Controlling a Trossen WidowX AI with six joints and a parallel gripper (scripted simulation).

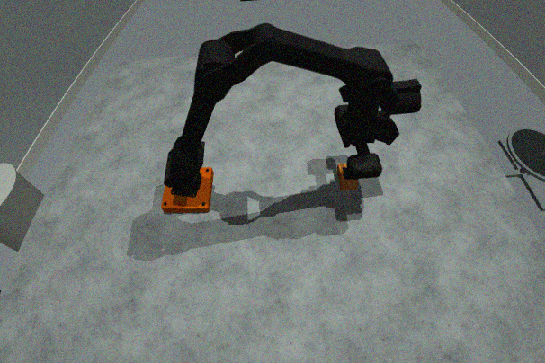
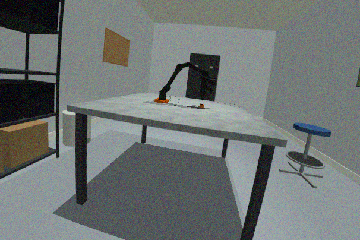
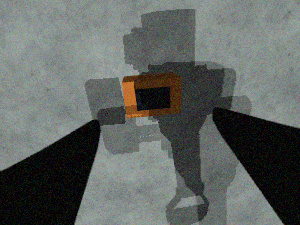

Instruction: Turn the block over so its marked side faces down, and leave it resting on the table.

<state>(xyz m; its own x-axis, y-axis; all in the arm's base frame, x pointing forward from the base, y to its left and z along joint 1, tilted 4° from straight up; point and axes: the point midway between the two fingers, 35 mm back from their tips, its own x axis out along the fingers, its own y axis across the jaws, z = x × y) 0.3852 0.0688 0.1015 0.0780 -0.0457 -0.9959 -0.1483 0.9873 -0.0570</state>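
My gripper tip is 50 mm above the orange block.
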